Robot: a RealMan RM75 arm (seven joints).
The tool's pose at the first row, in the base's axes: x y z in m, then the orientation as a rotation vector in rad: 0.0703, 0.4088, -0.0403, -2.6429, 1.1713, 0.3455
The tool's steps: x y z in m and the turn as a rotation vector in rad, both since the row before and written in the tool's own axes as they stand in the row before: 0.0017, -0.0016, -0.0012, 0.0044, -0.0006, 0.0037; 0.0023, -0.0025, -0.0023, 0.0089, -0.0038, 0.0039; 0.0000, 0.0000, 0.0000, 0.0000, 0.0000, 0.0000; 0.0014, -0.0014, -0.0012, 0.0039, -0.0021, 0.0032; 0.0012, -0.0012, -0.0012, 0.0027, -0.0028, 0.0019; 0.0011, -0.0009, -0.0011, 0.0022, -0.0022, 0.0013; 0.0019, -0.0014, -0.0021, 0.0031, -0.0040, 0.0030
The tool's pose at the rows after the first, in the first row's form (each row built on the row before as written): 0.0728, 0.4083, -0.0395, -2.6370, 1.1756, 0.3440; 0.0764, 0.4076, -0.0377, -2.6257, 1.1785, 0.3435; 0.0764, 0.4076, -0.0377, -2.6257, 1.1785, 0.3435; 0.0785, 0.4072, -0.0368, -2.6198, 1.1817, 0.3441; 0.0803, 0.4068, -0.0359, -2.6152, 1.1830, 0.3462; 0.0818, 0.4063, -0.0351, -2.6116, 1.1838, 0.3477; 0.0843, 0.4052, -0.0335, -2.6055, 1.1861, 0.3512
